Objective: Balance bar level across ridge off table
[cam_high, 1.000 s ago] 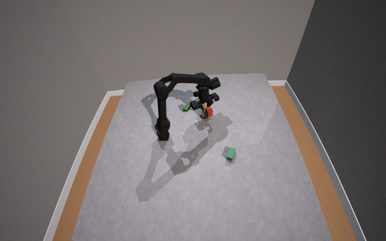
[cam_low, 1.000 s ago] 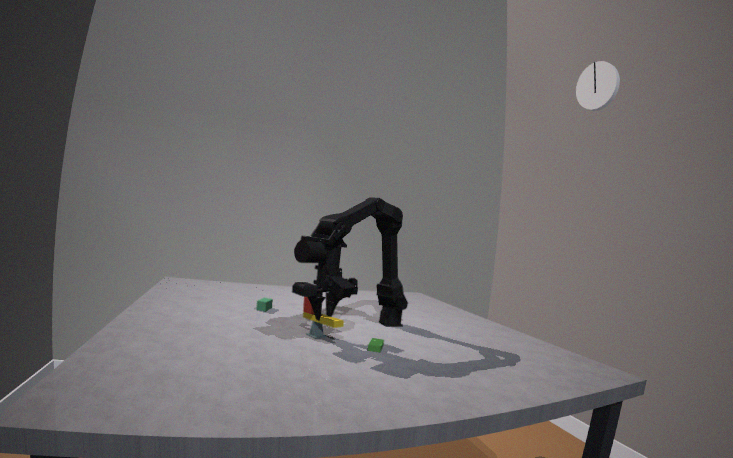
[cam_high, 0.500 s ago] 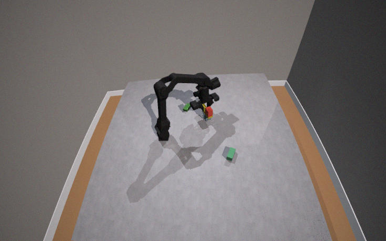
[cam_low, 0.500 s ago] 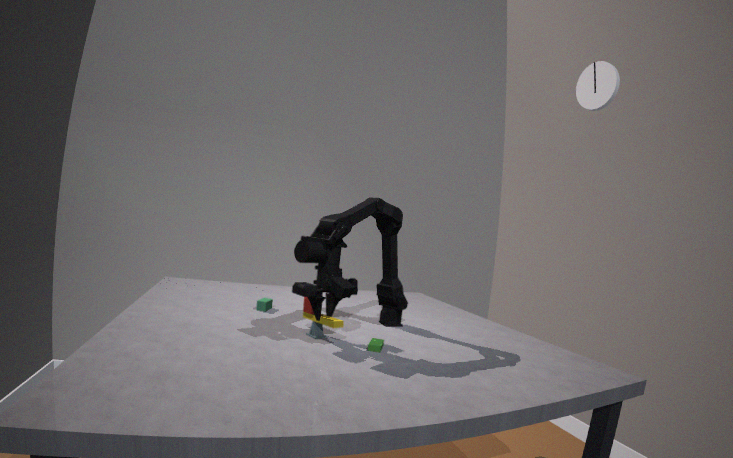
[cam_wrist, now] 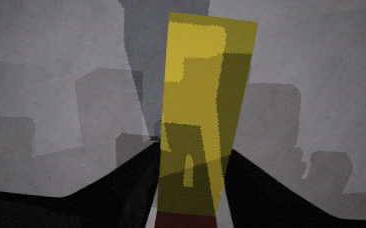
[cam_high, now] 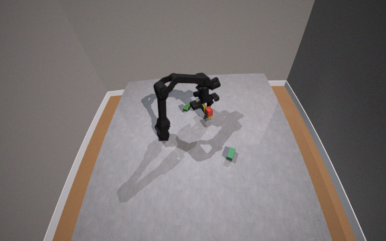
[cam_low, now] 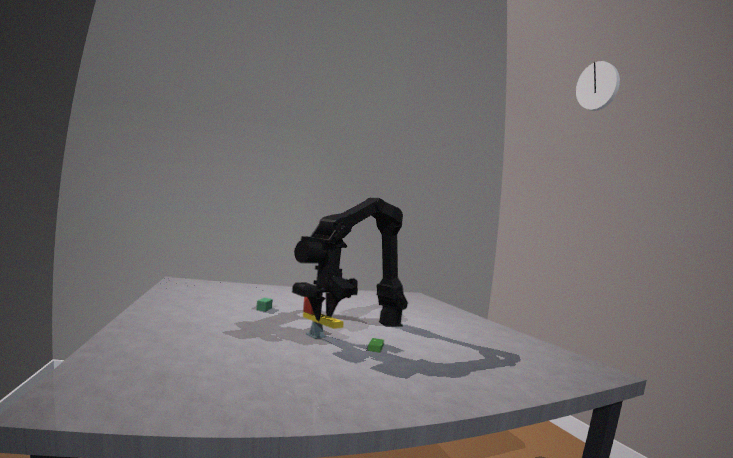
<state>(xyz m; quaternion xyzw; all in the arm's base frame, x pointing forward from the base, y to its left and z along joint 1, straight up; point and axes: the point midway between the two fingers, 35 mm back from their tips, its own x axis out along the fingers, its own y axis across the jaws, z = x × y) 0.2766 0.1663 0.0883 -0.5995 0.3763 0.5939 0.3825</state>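
The yellow bar lies 3 cm to the right of my gripper tip, 2 cm above it and 1 cm ahead of it. Also, from my gripper tip: bright green block: 13 cm behind, 8 cm to the left, 5 cm below; then darker green block: 32 cm to the right, 13 cm ahead, 4 cm below.
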